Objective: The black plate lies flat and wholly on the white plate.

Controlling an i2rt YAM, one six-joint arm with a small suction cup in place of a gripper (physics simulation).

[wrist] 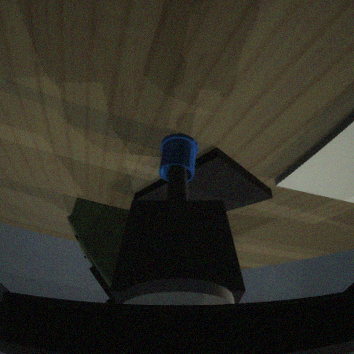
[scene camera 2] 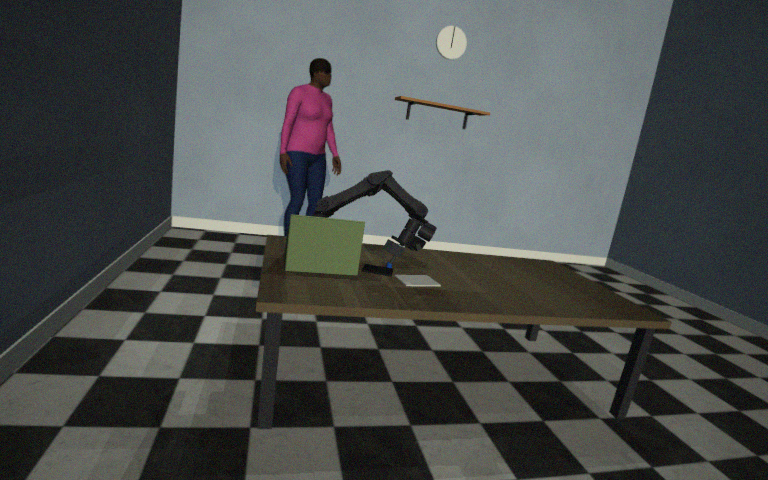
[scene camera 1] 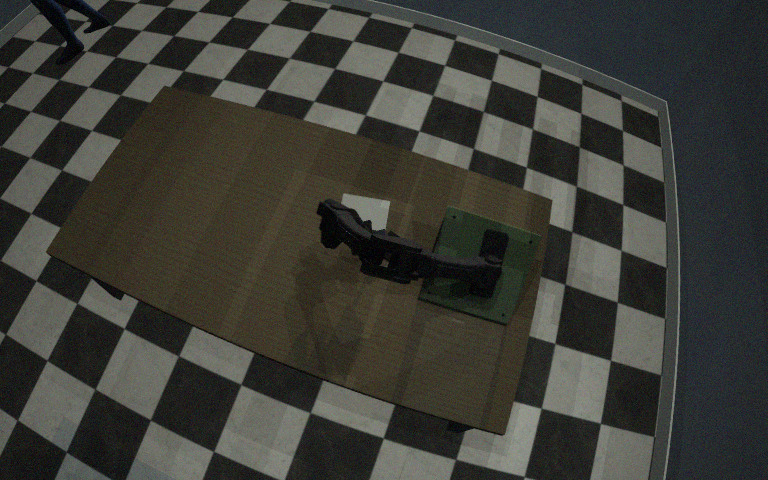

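Where they show: end effector, tool point: (wrist: 177, 146) (scene camera 2: 386, 269); arm's base, origin of the base link: (scene camera 2: 318, 232) (scene camera 1: 489, 263).
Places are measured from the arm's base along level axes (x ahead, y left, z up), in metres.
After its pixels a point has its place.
Note:
The black plate (scene camera 2: 374, 269) @[x 0.249, y -0.044, z -0.131 m] (wrist: 225, 182) @[x 0.314, y -0.042, z -0.131 m], a thin dark square, lies flat on the wooden table (scene camera 1: 193, 207) @[x 0.989, y 0.003, z -0.141 m] (scene camera 2: 529, 294) @[x 0.898, y -0.253, z -0.141 m] (wrist: 105, 88) @[x 0.366, y 0.067, z -0.141 m]. The white plate (scene camera 1: 371, 209) @[x 0.389, y -0.158, z -0.134 m] (scene camera 2: 417, 280) @[x 0.408, y -0.149, z -0.135 m] (wrist: 326, 172) @[x 0.362, y -0.114, z -0.135 m] lies flat close beside it, and the two are apart. My gripper (scene camera 2: 388, 266) (wrist: 178, 156), a blue suction cup, is down on the black plate near its edge on the side towards the white plate. In the overhead view the arm's wrist hides the cup and the black plate.
The arm stands on a green base board (scene camera 1: 467, 232) @[x 0.088, y -0.055, z 0.047 m] (scene camera 2: 325, 245) @[x 0.016, y -0.098, z -0.025 m] (wrist: 95, 225) @[x 0.171, y 0.071, z -0.108 m] near the table's end. A person in a pink top (scene camera 2: 307, 134) stands behind the table by the wall. A wall shelf (scene camera 2: 441, 106) and a clock (scene camera 2: 452, 42) hang above.

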